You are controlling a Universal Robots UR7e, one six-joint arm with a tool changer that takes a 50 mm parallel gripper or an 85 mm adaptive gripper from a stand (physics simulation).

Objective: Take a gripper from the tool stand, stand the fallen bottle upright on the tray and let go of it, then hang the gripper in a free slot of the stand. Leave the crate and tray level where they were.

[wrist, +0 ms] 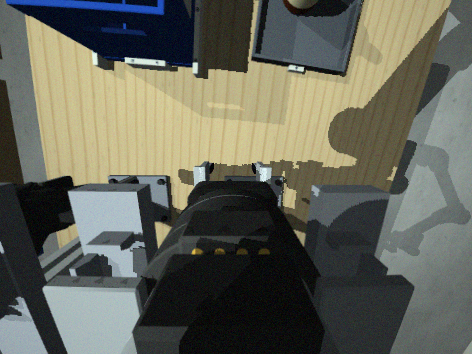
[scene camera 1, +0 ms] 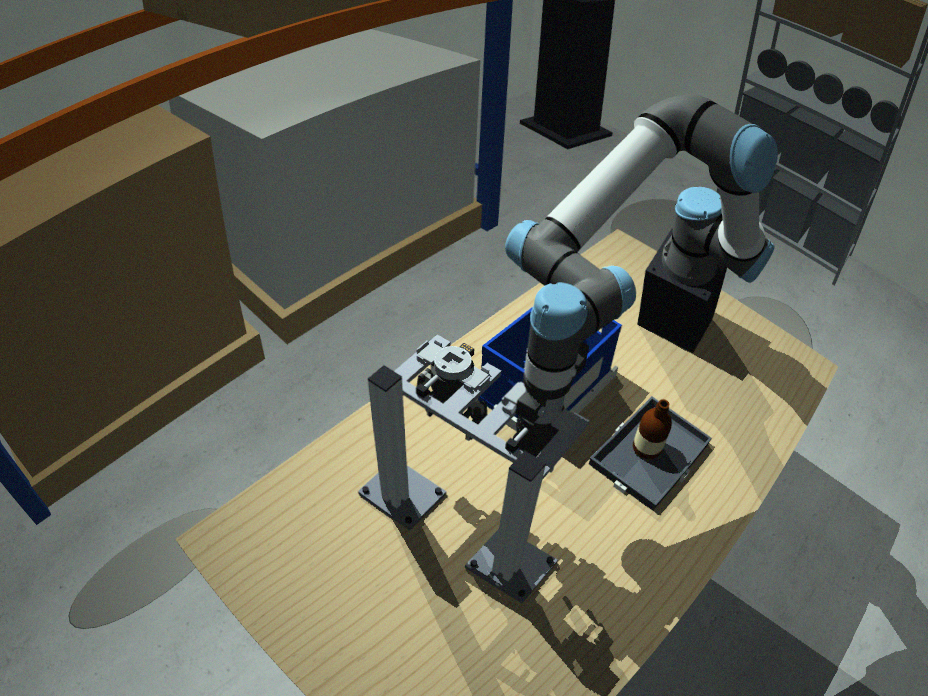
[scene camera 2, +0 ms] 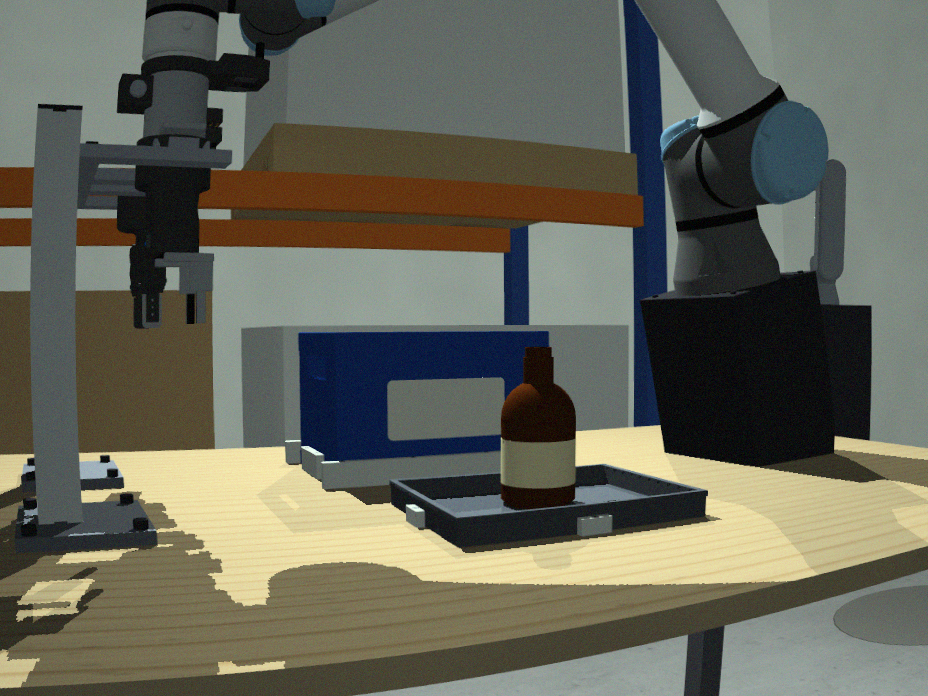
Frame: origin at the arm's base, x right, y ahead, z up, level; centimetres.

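Seen in the pictures: arm's base at its link origin: [scene camera 1: 689, 262] [scene camera 2: 728, 284].
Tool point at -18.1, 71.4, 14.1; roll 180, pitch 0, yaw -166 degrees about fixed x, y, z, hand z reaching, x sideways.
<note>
Pixels of each thing's top centre, then the offset from my tool point to it, as dx, dy, dz.
- brown bottle at its top centre: [scene camera 2: 538, 346] [scene camera 1: 663, 403] -4.3, -35.4, -22.0
- dark tray at its top centre: [scene camera 2: 543, 486] [scene camera 1: 654, 447] -6.2, -35.3, -35.4
- blue crate at its top centre: [scene camera 2: 419, 331] [scene camera 1: 555, 334] +24.2, -29.4, -20.5
The brown bottle [scene camera 1: 653, 434] [scene camera 2: 537, 457] [wrist: 301, 4] stands upright in the dark tray [scene camera 1: 652, 486] [scene camera 2: 644, 510] [wrist: 300, 45], apart from any gripper. The tray lies level on the table. My gripper [scene camera 2: 194, 310] [wrist: 233, 172] is open and empty, its two light fingers apart. It hangs below the arm at the stand's end slot, its upper part level with the slot plate; whether it is still coupled to the arm I cannot tell. The tool stand [scene camera 1: 389, 442] [scene camera 2: 56, 299] hides the fingers in scene camera 1. The blue crate [scene camera 2: 337, 397] [wrist: 165, 47] sits level behind the tray.
A second gripper [scene camera 1: 453, 363] hangs in another slot of the stand, close beside mine; its dark fingers show left of mine in scene camera 2. Stand posts and bolted feet flank the slots. The robot's black pedestal [scene camera 1: 678, 303] [scene camera 2: 742, 367] stands beyond the tray.
</note>
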